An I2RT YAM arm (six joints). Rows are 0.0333 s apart.
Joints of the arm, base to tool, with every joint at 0 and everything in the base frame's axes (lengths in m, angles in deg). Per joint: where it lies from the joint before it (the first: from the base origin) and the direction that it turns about. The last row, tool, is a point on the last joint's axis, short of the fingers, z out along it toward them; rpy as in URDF.
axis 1: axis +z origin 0 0 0.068
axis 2: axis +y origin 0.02 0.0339 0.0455
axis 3: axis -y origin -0.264 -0.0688 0
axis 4: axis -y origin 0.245 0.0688 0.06
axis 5: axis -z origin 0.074 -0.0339 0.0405
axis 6: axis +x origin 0.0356 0 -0.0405
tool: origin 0 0 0 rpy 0 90 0
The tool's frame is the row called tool.
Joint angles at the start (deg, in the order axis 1, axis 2, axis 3, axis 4, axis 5, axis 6): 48.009, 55.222, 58.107, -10.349, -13.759, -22.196
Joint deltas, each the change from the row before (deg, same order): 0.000, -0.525, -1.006, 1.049, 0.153, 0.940; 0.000, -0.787, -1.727, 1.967, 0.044, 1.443; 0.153, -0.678, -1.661, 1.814, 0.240, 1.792; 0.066, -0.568, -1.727, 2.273, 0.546, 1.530; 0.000, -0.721, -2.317, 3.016, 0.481, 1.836; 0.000, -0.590, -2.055, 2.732, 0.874, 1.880; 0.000, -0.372, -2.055, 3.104, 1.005, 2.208; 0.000, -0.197, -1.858, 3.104, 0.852, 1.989; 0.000, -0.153, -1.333, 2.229, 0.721, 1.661; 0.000, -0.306, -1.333, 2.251, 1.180, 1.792; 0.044, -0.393, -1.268, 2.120, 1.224, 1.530; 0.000, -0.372, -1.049, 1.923, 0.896, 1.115
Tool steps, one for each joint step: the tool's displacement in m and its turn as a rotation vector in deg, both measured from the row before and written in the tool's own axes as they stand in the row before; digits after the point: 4 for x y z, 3 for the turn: 0.0023, 0.0011, -0.0009, 0.346, -0.456, 0.806; 0.0040, 0.0018, -0.0011, 0.391, -0.919, 1.202; 0.0041, 0.0021, -0.0007, 0.344, -0.733, 1.585; 0.0043, 0.0014, -0.0003, 0.780, -0.893, 1.273; 0.0061, 0.0016, -0.0005, 0.835, -1.206, 1.528; 0.0056, 0.0010, -0.0006, 1.143, -0.997, 1.620; 0.0057, 0.0006, 0.0000, 1.266, -1.163, 1.939; 0.0051, 0.0004, 0.0002, 1.076, -1.260, 1.739; 0.0036, 0.0001, -0.0002, 0.854, -0.929, 1.493; 0.0031, -0.0002, -0.0010, 1.301, -1.081, 1.616; 0.0026, -0.0002, -0.0015, 1.271, -1.143, 1.380; 0.0016, -0.0003, -0.0015, 0.960, -1.190, 0.985
